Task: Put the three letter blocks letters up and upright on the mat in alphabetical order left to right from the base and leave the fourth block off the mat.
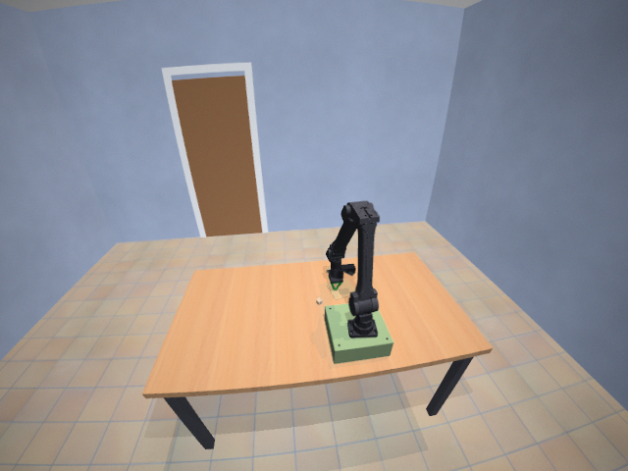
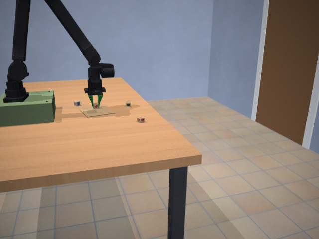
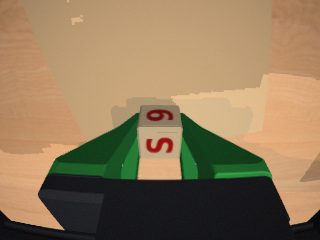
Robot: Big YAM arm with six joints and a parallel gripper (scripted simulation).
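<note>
The tan mat is 1 cm ahead of my hand, 4 cm to the right of it and 2 cm below it.
</note>
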